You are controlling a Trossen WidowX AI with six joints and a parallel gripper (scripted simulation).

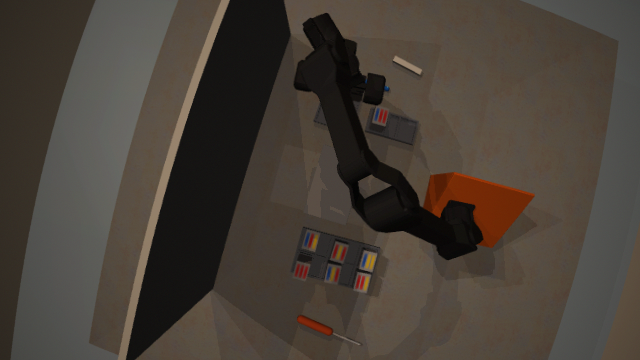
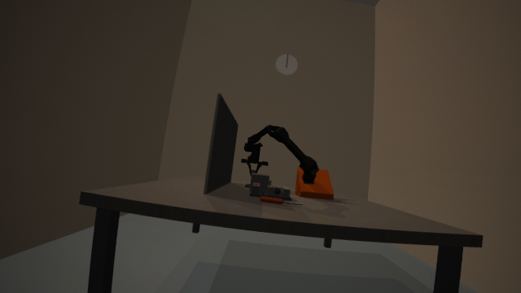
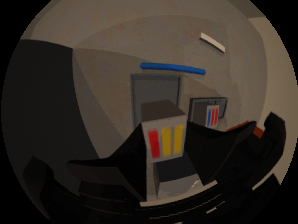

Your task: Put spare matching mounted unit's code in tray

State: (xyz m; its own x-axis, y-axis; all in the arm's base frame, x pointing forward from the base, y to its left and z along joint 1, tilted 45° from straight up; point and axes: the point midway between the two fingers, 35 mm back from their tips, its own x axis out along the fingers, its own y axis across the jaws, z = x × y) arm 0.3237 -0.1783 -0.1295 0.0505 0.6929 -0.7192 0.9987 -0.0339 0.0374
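The grey tray is 1 cm behind my gripper tip, 1 cm to the left of it and 8 cm below it. Also, from my gripper tip: blue pen: 6 cm behind, 7 cm to the right, 8 cm below; then spare: 2 cm above; then tall dark panel: 19 cm ahead, 19 cm to the left, 14 cm above.
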